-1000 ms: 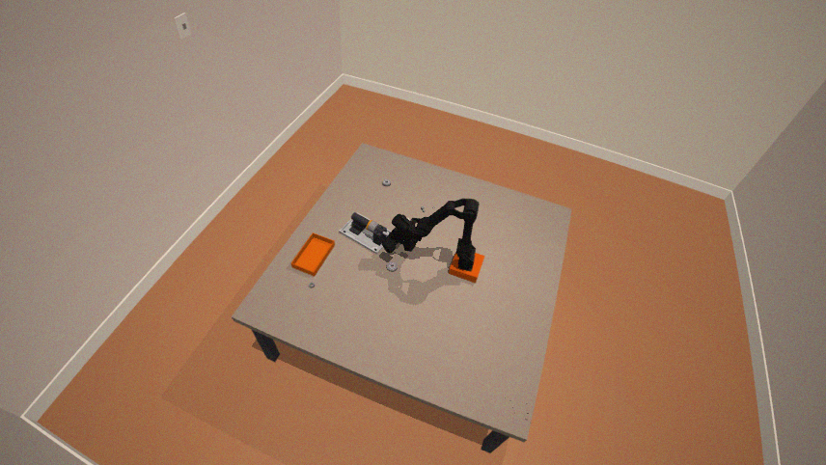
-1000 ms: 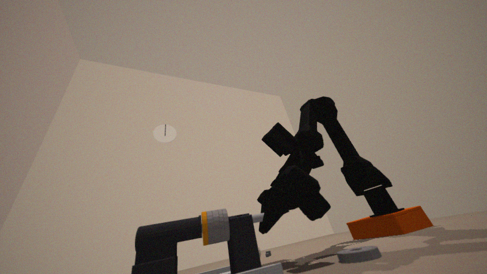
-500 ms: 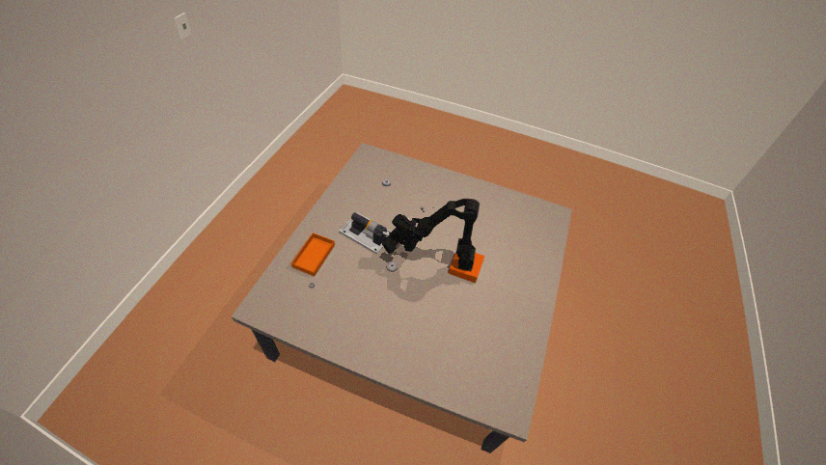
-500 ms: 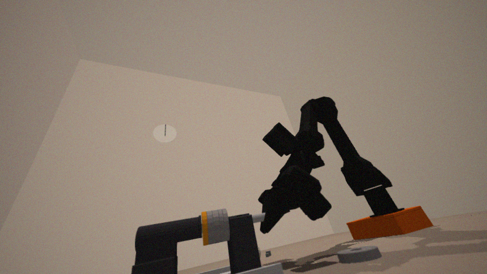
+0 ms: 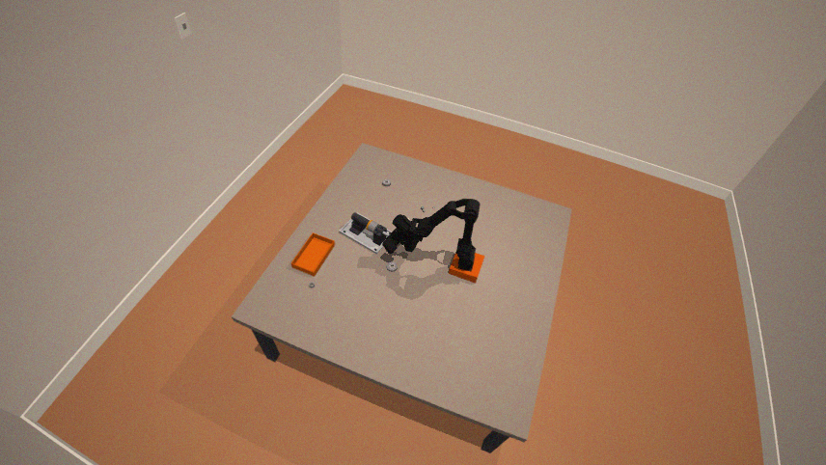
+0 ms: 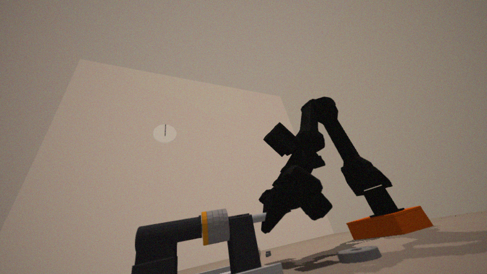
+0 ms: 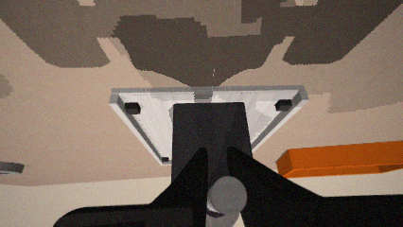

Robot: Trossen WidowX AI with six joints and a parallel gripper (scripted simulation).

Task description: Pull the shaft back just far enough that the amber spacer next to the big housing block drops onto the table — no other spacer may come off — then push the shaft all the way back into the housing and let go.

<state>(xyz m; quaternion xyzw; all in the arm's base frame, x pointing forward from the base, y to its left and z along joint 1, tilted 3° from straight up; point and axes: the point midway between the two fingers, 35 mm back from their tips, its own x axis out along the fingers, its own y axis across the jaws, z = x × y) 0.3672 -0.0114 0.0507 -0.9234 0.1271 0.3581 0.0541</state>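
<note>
Right now the grey shaft is 40 mm ahead of my gripper tip, 20 mm above it and 10 mm to the right of it. Also, from my gripper tip: amber spacer: 100 mm ahead, 30 mm to the right, 20 mm above; then orange tray: 310 mm ahead, 180 mm to the left, 50 mm below; then grey ring: 120 mm to the left, 60 mm behind, 50 mm below.
</note>
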